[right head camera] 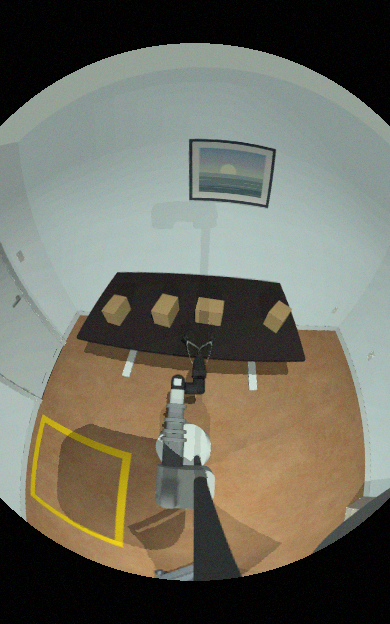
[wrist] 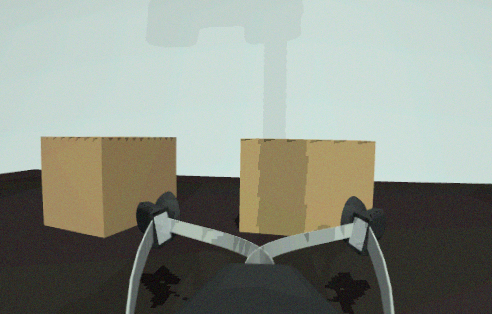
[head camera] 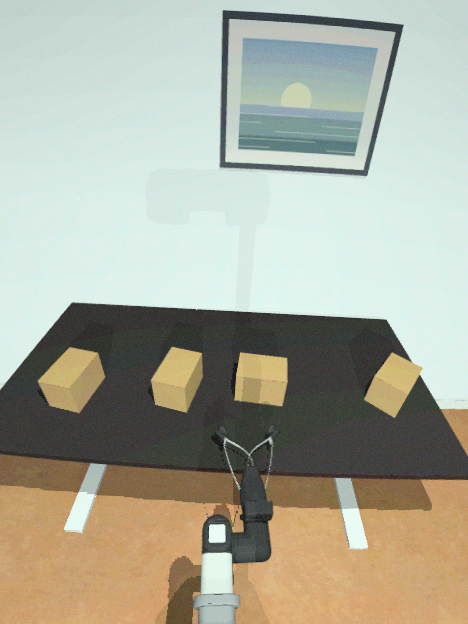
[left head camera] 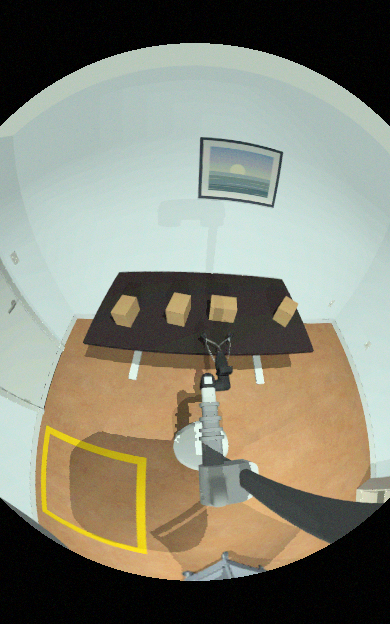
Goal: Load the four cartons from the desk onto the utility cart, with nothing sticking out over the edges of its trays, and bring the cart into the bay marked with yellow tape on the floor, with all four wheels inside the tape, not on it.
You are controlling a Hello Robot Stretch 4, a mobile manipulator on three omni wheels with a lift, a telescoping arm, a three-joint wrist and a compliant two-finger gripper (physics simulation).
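Frame: origin at the robot's base, x right, y ahead, z up, level; metres.
Where they show: gripper, between the fingertips: point(right head camera: 198, 334) point(wrist: 259, 213) point(head camera: 246, 425) point(left head camera: 216, 332); robot's base, origin of its link: point(right head camera: 184, 445) point(left head camera: 199, 444).
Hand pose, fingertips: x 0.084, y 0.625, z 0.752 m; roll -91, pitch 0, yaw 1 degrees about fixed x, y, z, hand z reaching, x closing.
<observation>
Each offset is from my fingertips to the centre of the thing. "spot": to the spot under its first point. Level surfaces: height alone.
Four tan cartons stand apart on the black desk @[dz -0.059 m] point(head camera: 312, 443) point(left head camera: 260, 340) point(right head camera: 245, 345) point(wrist: 430, 225): the far-left carton @[dx -0.559, dy +0.173, dz +0.000 m] point(head camera: 71, 379) point(left head camera: 125, 310) point(right head camera: 116, 310), the centre-left carton @[dx -0.213, dy +0.181, dz +0.000 m] point(head camera: 177, 379) point(left head camera: 178, 309) point(right head camera: 165, 310) point(wrist: 108, 185), the centre-right carton @[dx +0.061, dy +0.180, dz +0.000 m] point(head camera: 261, 379) point(left head camera: 223, 308) point(right head camera: 209, 311) point(wrist: 307, 185) and the far-right carton @[dx +0.519, dy +0.153, dz +0.000 m] point(head camera: 393, 384) point(left head camera: 285, 311) point(right head camera: 277, 316), which is turned askew. My gripper point(head camera: 246, 433) point(left head camera: 216, 338) point(right head camera: 198, 340) point(wrist: 259, 213) is open and empty, over the desk's front part, short of the centre-right carton. The yellow tape @[spot: dx -0.583, dy -1.266, dz -0.779 m] point(left head camera: 141, 505) point(right head camera: 123, 500) lies on the floor at lower left. Part of a grey frame, apparently the cart point(left head camera: 225, 565) point(right head camera: 175, 571), shows at the bottom edge.
A wall with a framed picture point(head camera: 297, 95) point(left head camera: 240, 170) point(right head camera: 230, 172) rises behind the desk. White desk feet point(head camera: 85, 498) point(head camera: 351, 514) reach forward on the floor. A pale box-like object point(left head camera: 372, 492) point(right head camera: 357, 507) stands at lower right. My arm's shadow crosses the centre-right carton.
</observation>
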